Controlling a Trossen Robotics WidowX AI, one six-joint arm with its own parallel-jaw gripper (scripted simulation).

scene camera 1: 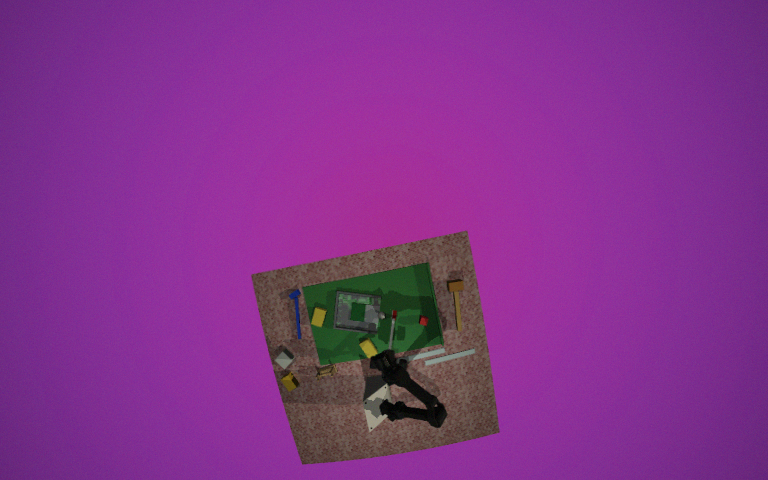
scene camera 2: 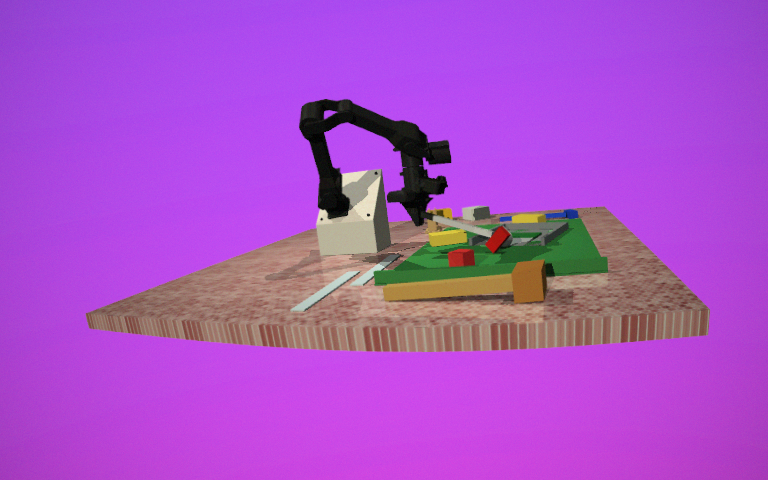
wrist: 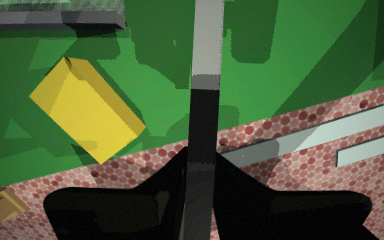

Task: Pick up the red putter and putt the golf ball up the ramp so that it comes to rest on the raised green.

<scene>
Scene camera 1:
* green mat
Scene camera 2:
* my gripper
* wooden mallet
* green mat
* grey ramp frame
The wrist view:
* my gripper
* green mat
</scene>
